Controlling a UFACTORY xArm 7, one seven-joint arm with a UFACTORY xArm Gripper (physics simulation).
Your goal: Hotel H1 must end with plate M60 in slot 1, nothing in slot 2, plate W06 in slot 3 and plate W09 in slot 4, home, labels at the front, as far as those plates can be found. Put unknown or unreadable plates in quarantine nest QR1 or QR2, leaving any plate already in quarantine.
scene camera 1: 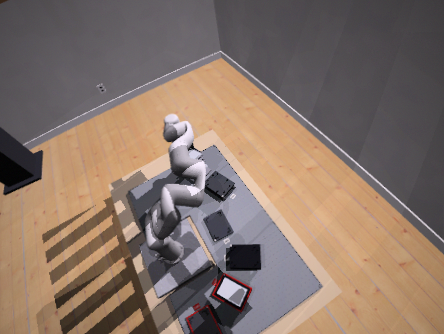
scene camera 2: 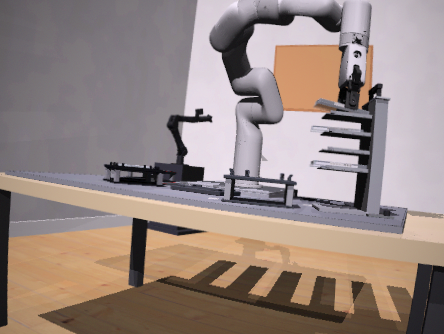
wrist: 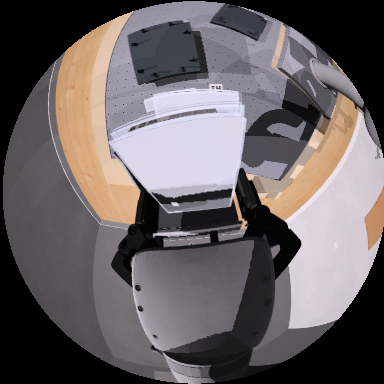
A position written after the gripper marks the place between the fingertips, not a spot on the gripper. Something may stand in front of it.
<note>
In view: the gripper (scene camera 2: pixel 346 111).
The gripper shows as well in the wrist view (wrist: pixel 192 184).
</note>
